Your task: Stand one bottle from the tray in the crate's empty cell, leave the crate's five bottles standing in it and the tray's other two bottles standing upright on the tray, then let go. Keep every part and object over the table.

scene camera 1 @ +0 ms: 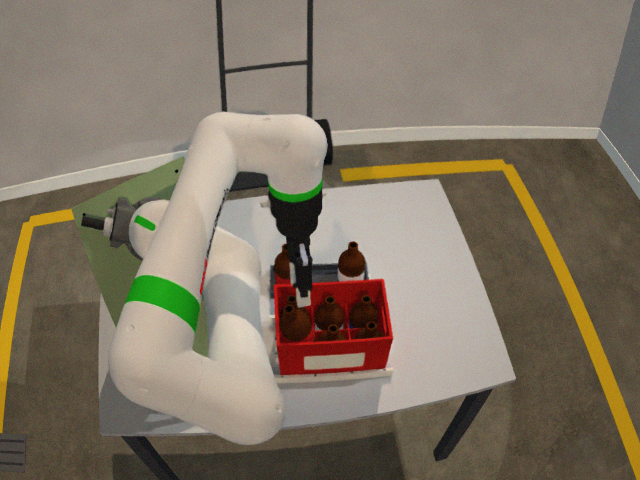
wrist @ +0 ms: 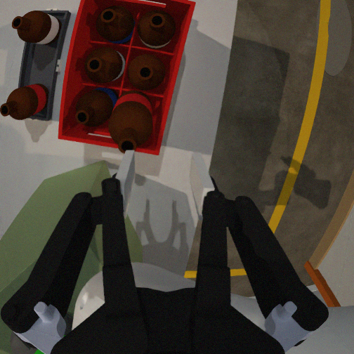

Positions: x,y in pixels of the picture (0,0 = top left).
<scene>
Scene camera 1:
gripper: 300,294
white-labelled bottle: 351,265
red-labelled bottle: 295,325
white-labelled bottle: 328,313
pale strip: 362,374
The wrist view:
gripper: 162,164
red-labelled bottle: 130,124
white-labelled bottle: 103,64
red-labelled bottle: 146,71
</scene>
